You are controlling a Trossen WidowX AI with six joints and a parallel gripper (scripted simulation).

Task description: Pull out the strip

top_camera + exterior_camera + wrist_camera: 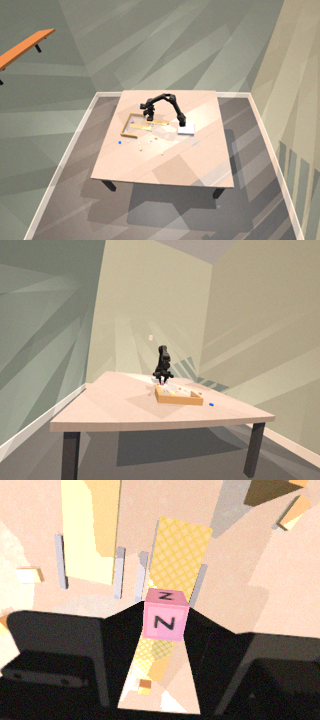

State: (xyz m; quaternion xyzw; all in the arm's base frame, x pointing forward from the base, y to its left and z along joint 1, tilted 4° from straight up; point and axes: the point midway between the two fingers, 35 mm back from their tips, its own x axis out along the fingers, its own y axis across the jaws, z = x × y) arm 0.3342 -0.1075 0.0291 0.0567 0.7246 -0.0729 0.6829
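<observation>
My gripper tip is 50 mm past the yellow cross-hatched strip, 50 mm above it and 10 mm to the right of it. Also, from my gripper tip: blue piece (360 mm ahead, 240 mm to the left, 50 mm below).
</observation>
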